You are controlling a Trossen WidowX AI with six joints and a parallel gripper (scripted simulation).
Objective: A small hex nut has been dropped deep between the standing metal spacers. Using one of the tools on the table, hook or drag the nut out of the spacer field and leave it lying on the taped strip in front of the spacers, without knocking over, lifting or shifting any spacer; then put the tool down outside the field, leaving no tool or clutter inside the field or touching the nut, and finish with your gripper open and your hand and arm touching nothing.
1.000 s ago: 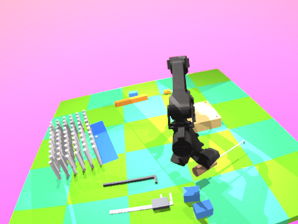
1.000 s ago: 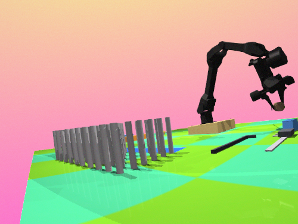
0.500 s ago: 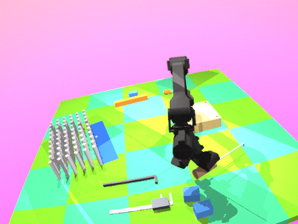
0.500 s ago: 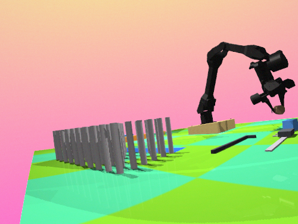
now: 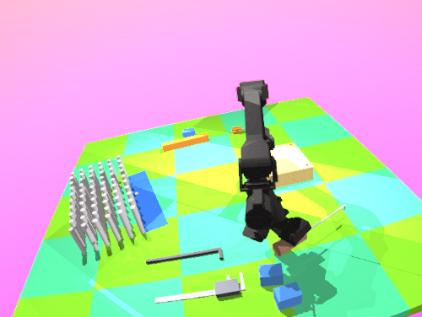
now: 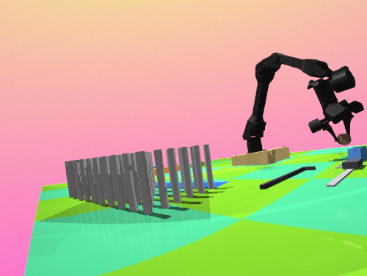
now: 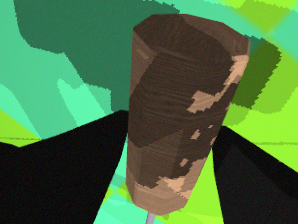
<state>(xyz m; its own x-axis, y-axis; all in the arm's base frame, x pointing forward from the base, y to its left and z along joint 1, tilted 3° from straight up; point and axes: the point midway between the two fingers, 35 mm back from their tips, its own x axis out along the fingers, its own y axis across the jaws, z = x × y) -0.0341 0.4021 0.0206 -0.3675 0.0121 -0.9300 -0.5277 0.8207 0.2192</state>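
My gripper tip is 90 mm past the wooden-handled hook tool and 60 mm to the left of it. The rest, counted from my gripper tip: blue taped strip: 500 mm ahead, 330 mm to the right, 60 mm below; then orange bar: 390 mm ahead, 710 mm to the right, 50 mm below.
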